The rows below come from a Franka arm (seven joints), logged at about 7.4 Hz.
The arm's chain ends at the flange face. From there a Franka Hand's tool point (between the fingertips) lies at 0.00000 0.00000 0.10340 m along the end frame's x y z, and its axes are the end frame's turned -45 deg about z.
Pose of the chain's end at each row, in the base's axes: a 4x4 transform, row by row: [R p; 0 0 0 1], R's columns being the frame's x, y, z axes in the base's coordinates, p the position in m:
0.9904, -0.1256, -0.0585, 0.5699; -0.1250, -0.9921, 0.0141, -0.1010; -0.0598, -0.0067, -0.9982, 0.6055; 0, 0, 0, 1
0.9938, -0.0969, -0.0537, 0.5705; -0.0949, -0.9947, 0.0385, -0.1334; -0.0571, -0.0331, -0.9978, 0.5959; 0, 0, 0, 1
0.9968, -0.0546, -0.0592, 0.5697; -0.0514, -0.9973, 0.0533, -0.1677; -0.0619, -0.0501, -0.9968, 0.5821; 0, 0, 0, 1
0.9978, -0.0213, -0.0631, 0.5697; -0.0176, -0.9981, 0.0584, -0.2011; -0.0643, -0.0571, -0.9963, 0.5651; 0, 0, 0, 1
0.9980, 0.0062, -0.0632, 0.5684; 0.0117, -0.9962, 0.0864, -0.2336; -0.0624, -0.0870, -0.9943, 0.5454; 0, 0, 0, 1
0.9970, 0.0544, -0.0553, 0.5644; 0.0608, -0.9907, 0.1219, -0.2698; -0.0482, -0.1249, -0.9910, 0.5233; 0, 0, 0, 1
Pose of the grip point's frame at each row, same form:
0.7891, 0.6115, -0.0585, 0.5639; 0.6131, -0.7899, 0.0141, -0.0995; -0.0375, -0.0470, -0.9982, 0.5023; 0, 0, 0, 1
0.7712, 0.6342, -0.0537, 0.5649; 0.6363, -0.7705, 0.0385, -0.1294; -0.0170, -0.0638, -0.9978, 0.4927; 0, 0, 0, 1
0.7435, 0.6662, -0.0592, 0.5636; 0.6689, -0.7415, 0.0533, -0.1622; -0.0083, -0.0792, -0.9968, 0.4790; 0, 0, 0, 1
0.7206, 0.6905, -0.0631, 0.5632; 0.6933, -0.7182, 0.0584, -0.1951; -0.0051, -0.0858, -0.9963, 0.4621; 0, 0, 0, 1
0.7013, 0.7101, -0.0632, 0.5619; 0.7127, -0.6961, 0.0864, -0.2247; 0.0174, -0.1056, -0.9943, 0.4426; 0, 0, 0, 1
0.6665, 0.7435, -0.0553, 0.5587; 0.7435, -0.6575, 0.1219, -0.2572; 0.0542, -0.1224, -0.9910, 0.4208; 0, 0, 0, 1

